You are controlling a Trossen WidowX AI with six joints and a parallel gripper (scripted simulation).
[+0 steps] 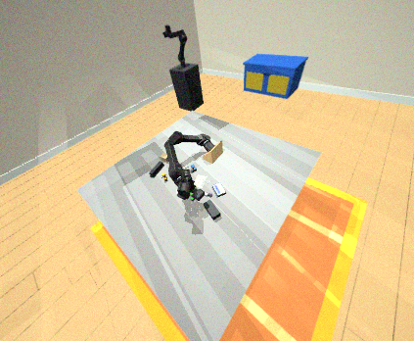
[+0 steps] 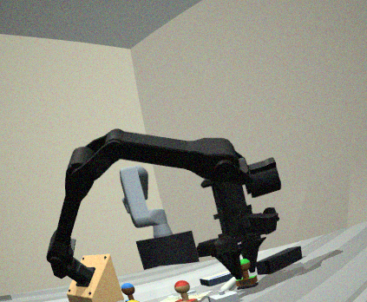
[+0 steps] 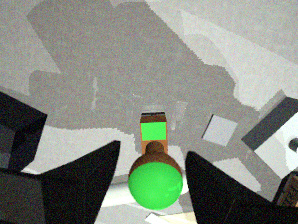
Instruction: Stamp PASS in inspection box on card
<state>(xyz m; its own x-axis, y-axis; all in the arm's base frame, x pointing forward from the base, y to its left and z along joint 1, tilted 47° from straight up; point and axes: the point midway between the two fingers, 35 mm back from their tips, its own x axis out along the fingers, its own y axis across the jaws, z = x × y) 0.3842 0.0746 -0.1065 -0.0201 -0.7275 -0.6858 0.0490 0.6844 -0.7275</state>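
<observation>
Now: gripper tip 9 cm past the purple ink pad, 22 cm to the left of it and 2 cm above it. Round my gripper tip: red-knobbed stamp 4 cm behind, 14 cm to the right, 1 cm below; then white rod 6 cm behind, 5 cm to the left, 2 cm below; then green-knobbed PASS stamp 1 cm below.
</observation>
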